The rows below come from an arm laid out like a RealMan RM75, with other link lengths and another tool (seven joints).
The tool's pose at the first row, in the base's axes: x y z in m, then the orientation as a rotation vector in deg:
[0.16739 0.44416 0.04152 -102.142 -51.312 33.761]
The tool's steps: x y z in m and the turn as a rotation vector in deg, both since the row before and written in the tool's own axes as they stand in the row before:
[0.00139 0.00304 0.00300 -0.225 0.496 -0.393]
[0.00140 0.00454 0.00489 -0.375 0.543 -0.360]
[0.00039 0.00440 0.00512 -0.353 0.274 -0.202]
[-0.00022 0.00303 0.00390 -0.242 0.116 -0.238]
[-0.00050 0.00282 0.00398 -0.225 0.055 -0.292]
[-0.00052 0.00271 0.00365 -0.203 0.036 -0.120]
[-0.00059 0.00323 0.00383 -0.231 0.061 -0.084]
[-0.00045 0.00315 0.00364 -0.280 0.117 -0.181]
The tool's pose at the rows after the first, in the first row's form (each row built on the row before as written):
[0.16694 0.44632 0.03761 -102.204 -51.403 32.964]
[0.16562 0.44928 0.03161 -102.422 -51.497 32.090]
[0.16356 0.45164 0.02562 -102.667 -51.631 31.576]
[0.16161 0.45310 0.02132 -102.771 -51.856 31.227]
[0.15938 0.45444 0.01716 -102.822 -52.161 30.907]
[0.15737 0.45560 0.01322 -102.944 -52.323 30.722]
[0.15538 0.45670 0.00872 -103.113 -52.449 30.526]
[0.15360 0.45781 0.00436 -103.280 -52.640 30.197]

